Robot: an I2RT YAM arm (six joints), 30 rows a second.
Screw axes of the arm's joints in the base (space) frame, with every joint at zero. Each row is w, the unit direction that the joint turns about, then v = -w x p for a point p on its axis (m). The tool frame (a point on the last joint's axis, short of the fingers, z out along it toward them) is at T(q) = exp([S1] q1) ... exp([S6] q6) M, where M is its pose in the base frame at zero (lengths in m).
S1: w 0 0 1 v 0 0 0
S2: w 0 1 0 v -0.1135 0 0.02
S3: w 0 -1 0 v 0.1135 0 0.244
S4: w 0 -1 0 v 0.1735 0 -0.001
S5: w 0 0 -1 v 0 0.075 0
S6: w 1 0 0 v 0 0.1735 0
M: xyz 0.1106 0 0.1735 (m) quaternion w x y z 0.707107 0 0.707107 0
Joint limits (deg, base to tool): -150..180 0..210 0..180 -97..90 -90..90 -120..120
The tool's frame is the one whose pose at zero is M.
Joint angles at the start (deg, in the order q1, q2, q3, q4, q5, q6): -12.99 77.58 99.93 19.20 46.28 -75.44
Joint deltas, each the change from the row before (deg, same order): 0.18 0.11 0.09 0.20 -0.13 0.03; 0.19 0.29 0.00 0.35 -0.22 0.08; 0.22 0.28 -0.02 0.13 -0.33 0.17; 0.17 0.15 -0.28 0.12 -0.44 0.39; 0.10 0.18 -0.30 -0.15 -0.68 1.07; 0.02 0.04 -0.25 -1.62 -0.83 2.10; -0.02 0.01 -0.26 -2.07 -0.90 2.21; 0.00 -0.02 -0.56 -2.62 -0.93 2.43; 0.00 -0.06 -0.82 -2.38 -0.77 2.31; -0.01 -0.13 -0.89 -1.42 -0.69 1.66
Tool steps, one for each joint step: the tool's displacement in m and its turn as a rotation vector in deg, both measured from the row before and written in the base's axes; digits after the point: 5 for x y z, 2 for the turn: 0.00064 0.00069 0.00031 -0.11 -0.18 0.29; 0.00229 0.00040 -0.00061 -0.13 -0.09 0.39; 0.00261 0.00053 -0.00093 -0.12 0.08 0.55; 0.00249 0.00040 -0.00168 -0.08 0.05 0.68; 0.00309 0.00008 -0.00220 0.10 -0.15 1.11; 0.00333 -0.00025 -0.00334 0.71 0.31 1.62; 0.00349 -0.00042 -0.00397 0.88 0.66 1.68; 0.00470 -0.00057 -0.00631 1.24 1.29 1.79; 0.00470 -0.00064 -0.00739 1.38 1.35 1.57; 0.00329 -0.00042 -0.00617 0.98 0.91 1.20
